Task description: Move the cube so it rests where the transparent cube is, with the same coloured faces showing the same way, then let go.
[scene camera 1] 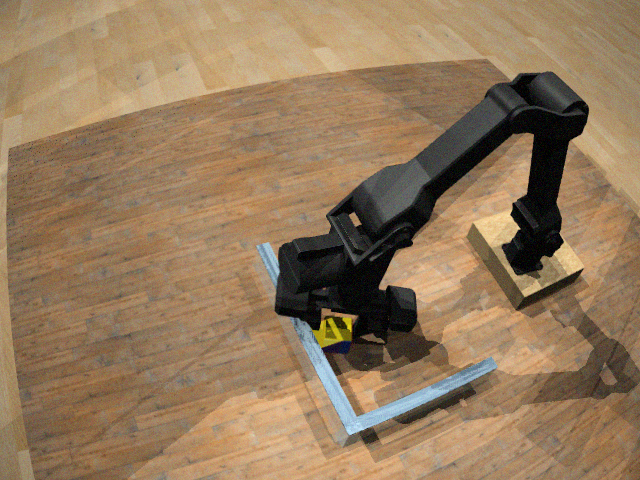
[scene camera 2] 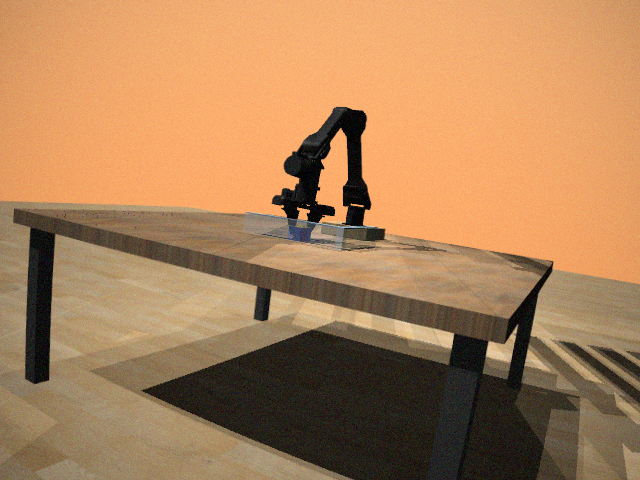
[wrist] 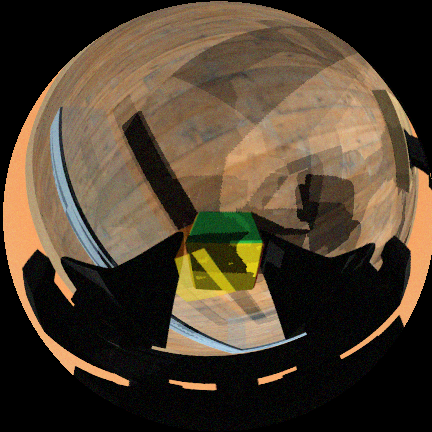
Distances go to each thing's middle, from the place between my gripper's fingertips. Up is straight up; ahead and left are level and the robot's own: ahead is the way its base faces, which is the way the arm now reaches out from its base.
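Transparent cube (wrist: 185,288): 1 cm to the left of my hand, 2 cm ahead of it, 1 cm above it. Grey L-shaped rail (scene camera 1: 349,429): 6 cm behind my hand, 2 cm above it.
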